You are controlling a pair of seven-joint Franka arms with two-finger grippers.
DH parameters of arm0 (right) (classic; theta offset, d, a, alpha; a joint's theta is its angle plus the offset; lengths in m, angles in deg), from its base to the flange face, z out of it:
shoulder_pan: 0 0.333 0 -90
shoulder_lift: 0 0 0 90
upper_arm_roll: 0 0.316 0.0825 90
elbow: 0 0 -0.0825 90
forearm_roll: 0 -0.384 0 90
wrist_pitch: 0 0 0.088 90
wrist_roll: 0 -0.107 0 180
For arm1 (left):
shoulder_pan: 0 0.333 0 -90
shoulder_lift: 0 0 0 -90
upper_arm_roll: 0 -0.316 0.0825 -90
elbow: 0 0 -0.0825 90
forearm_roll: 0 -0.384 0 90
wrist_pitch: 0 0 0.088 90
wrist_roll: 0 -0.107 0 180
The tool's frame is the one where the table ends.
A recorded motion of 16 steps. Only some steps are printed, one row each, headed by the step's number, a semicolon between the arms.
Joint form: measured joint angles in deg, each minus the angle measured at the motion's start. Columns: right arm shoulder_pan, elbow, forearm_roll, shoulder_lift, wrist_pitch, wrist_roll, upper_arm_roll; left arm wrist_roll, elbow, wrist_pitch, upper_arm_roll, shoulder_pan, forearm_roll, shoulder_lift.
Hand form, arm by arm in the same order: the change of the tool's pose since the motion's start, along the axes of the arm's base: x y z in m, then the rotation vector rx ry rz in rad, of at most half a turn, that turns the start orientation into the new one. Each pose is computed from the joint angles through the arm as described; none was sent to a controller.
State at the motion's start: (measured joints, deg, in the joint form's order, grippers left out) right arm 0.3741 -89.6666 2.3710 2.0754 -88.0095 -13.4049 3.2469; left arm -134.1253 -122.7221 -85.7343 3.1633 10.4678 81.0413 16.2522
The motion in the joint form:
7: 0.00 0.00 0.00 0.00 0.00 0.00 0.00; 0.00 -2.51 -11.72 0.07 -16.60 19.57 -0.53
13: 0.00 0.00 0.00 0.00 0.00 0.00 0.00; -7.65 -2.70 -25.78 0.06 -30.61 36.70 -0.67
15: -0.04 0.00 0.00 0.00 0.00 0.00 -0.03; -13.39 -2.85 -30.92 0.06 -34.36 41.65 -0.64
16: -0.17 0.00 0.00 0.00 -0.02 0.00 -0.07; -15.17 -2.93 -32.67 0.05 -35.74 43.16 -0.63
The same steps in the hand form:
7: 0.0000 0.0000 0.0000 0.0000 0.0000 0.0000; -0.0050 -0.1365 -0.0053 -0.0605 0.0438 0.1013
13: 0.0000 0.0000 0.0000 0.0000 0.0000 0.0000; -0.0306 -0.2365 -0.0125 -0.0303 -0.0092 0.2345
15: 0.0000 -0.0007 0.0000 0.0000 0.0000 -0.0012; -0.0428 -0.2586 -0.0190 0.0121 -0.0704 0.2813
16: 0.0002 -0.0023 0.0000 0.0000 -0.0003 -0.0042; -0.0484 -0.2666 -0.0216 0.0298 -0.0879 0.2917

